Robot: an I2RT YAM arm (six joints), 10 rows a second.
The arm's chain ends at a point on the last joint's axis. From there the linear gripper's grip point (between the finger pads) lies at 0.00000 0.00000 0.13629 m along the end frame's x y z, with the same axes.
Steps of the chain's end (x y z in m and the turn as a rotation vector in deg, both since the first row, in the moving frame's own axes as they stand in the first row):
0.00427 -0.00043 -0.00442 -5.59 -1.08 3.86
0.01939 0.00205 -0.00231 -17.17 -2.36 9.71
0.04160 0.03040 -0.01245 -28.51 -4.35 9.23
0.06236 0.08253 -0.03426 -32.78 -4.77 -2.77
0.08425 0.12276 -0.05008 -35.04 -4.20 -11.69
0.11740 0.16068 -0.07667 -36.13 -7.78 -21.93
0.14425 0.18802 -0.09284 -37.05 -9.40 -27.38
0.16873 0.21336 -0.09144 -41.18 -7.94 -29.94
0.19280 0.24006 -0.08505 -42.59 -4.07 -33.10
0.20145 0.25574 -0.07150 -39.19 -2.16 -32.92
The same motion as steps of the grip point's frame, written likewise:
0.00126 0.01275 -0.00509 -5.59 -1.08 3.86
0.01046 0.04161 -0.00848 -17.17 -2.36 9.71
0.02639 0.09429 -0.02932 -28.51 -4.35 9.23
0.05347 0.15647 -0.05641 -32.78 -4.77 -2.77
0.08315 0.20137 -0.07504 -35.04 -4.20 -11.69
0.11627 0.24217 -0.10372 -36.13 -7.78 -21.93
0.14422 0.27164 -0.12150 -37.05 -9.40 -27.38
0.17620 0.30325 -0.12555 -41.18 -7.94 -29.94
0.21165 0.32957 -0.12031 -42.59 -4.07 -33.10
0.22201 0.33841 -0.10140 -39.19 -2.16 -32.92

